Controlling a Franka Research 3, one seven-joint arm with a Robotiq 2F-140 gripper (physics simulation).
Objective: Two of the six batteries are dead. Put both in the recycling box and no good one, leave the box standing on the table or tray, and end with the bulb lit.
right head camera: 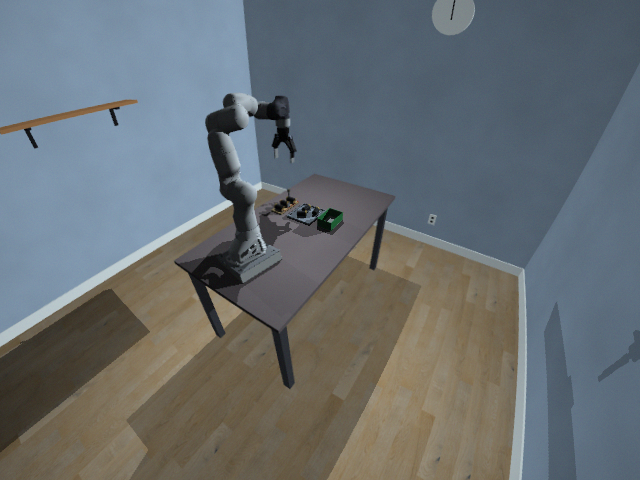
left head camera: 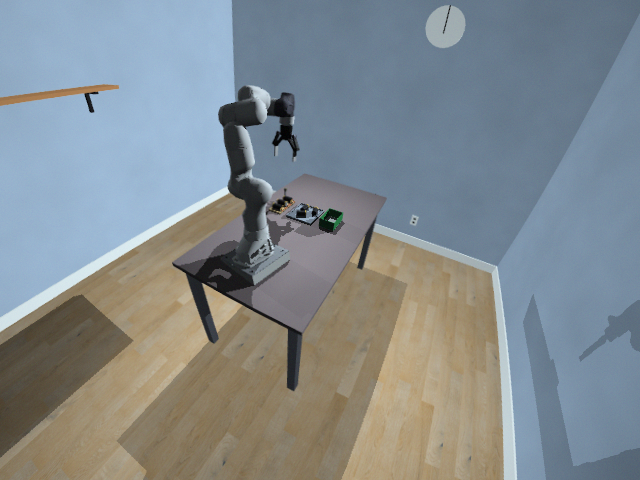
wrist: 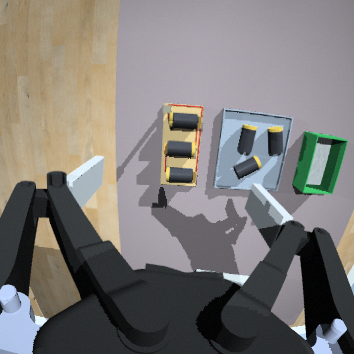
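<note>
Three dark batteries with yellow ends (wrist: 184, 121) (wrist: 180, 149) (wrist: 180, 174) lie in a row in the yellow holder (wrist: 172, 136). Three more batteries (wrist: 247, 139) (wrist: 275, 141) (wrist: 248, 167) lie apart in the grey-blue tray (wrist: 227, 179) (left head camera: 311, 222) (right head camera: 310, 222). The green recycling box (wrist: 299, 167) (left head camera: 330, 223) (right head camera: 329, 223) stands upright right of the tray in the wrist view, with a pale floor inside and no battery showing. My gripper (left head camera: 284, 153) (right head camera: 283, 156) (wrist: 177, 183) is open and empty, high above the table. A lit bulb cannot be made out.
The table (left head camera: 320, 268) (right head camera: 310, 263) carries the arm's base (left head camera: 264, 266) (right head camera: 256, 264) at its near end. A thin dark post (left head camera: 284, 192) (right head camera: 288, 193) stands at the holder's far end. A wall shelf (left head camera: 62, 92) (right head camera: 72, 113) is at the left. The arm's shadow falls beside the holder and tray.
</note>
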